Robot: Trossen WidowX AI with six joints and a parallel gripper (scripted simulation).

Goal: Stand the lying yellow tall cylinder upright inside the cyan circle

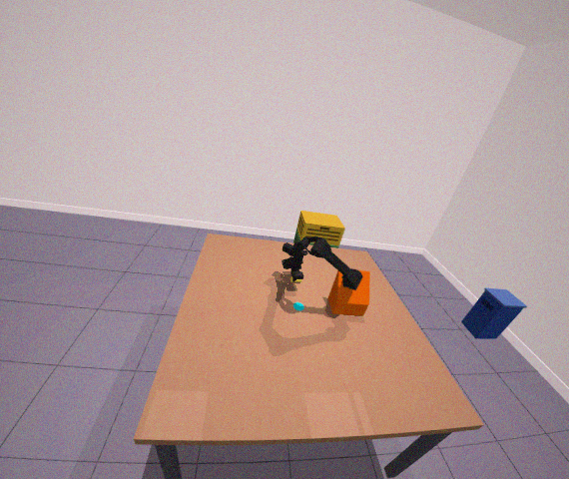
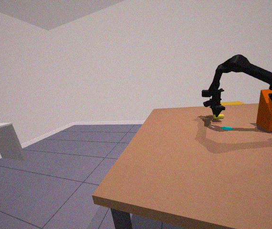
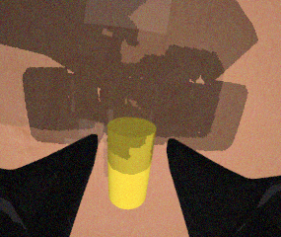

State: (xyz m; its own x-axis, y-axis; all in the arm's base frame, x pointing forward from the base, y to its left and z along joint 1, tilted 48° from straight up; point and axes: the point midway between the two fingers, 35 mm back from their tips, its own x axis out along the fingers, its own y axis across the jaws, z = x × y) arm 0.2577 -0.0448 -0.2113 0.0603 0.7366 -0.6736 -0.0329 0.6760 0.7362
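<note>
Now: gripper tip 210 mm to the right of the cyan circle and 20 mm above it. The rest, counted from my gripper tip: yellow cylinder (20 mm behind).
</note>
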